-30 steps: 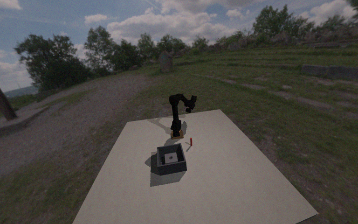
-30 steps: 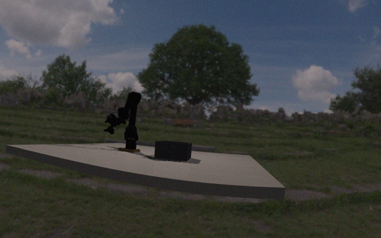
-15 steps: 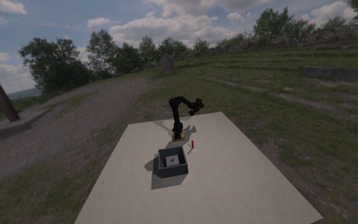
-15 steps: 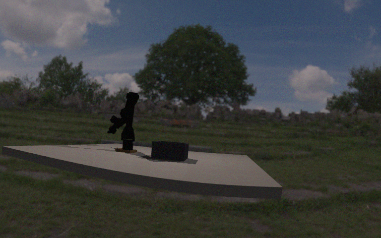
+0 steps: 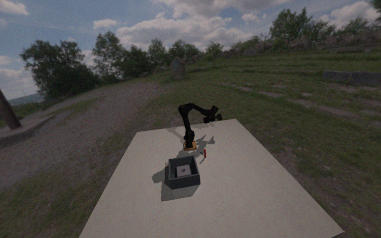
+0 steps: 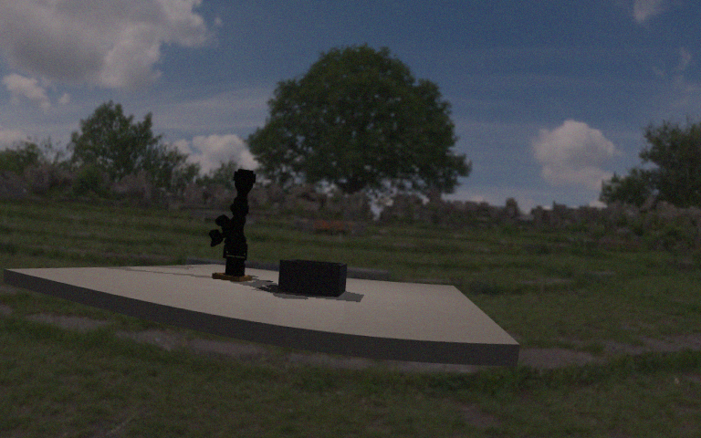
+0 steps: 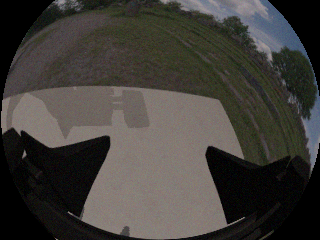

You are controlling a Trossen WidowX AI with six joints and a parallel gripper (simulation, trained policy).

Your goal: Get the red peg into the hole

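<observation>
Right now my gripper tip is 40 cm short of the red peg, 20 cm to the left of it and 8 cm above it. The rest, counted from my gripper tip: grey plate (55 cm ahead, 39 cm to the right, 7 cm below); dark box (55 cm ahead, 39 cm to the right, 9 cm below).
</observation>
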